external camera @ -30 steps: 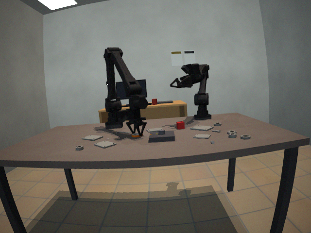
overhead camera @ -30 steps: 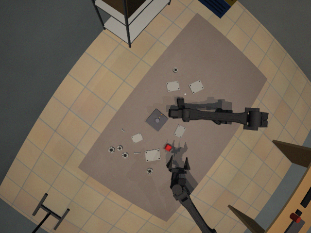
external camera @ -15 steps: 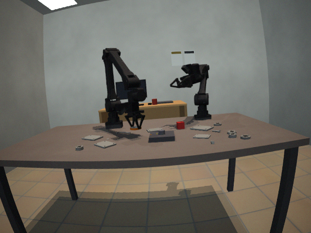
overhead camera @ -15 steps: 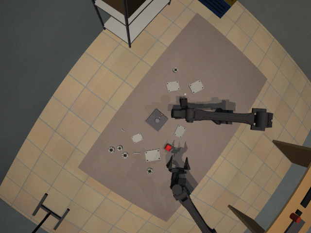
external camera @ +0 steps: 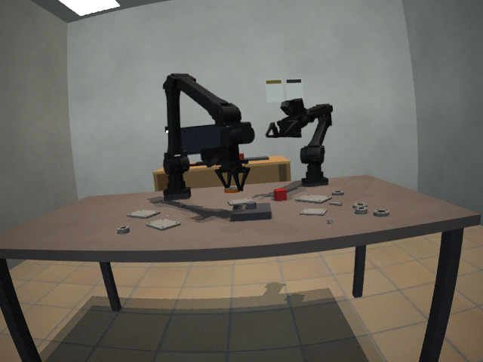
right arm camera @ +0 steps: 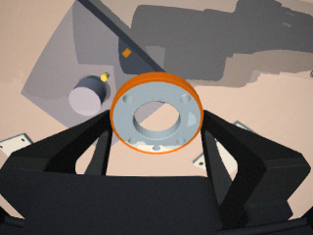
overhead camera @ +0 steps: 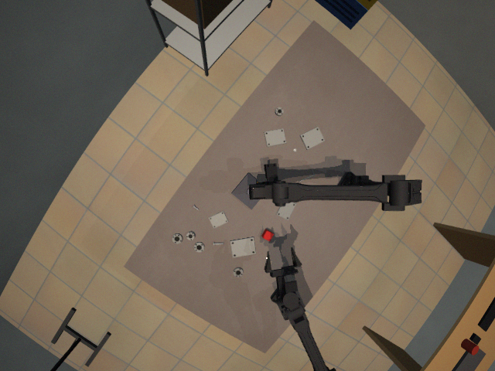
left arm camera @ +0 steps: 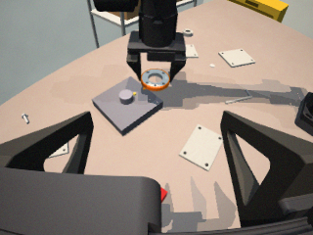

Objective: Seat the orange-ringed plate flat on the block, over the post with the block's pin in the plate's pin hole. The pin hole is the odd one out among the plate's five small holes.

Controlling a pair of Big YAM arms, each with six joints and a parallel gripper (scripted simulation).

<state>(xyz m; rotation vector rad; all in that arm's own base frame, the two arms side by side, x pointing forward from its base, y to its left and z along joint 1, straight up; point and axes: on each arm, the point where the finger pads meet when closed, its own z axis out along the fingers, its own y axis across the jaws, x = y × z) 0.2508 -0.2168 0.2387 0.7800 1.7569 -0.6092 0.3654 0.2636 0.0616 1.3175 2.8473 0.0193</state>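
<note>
Now: right hand 7 cm above the dark grey block, 4 cm short of it and 2 cm to the right of it. Also, from my right hand: grey square plate 16 cm behind, 8 cm below, 3 cm to the left; red cube 19 cm to the left, 14 cm behind, 7 cm below.
</note>
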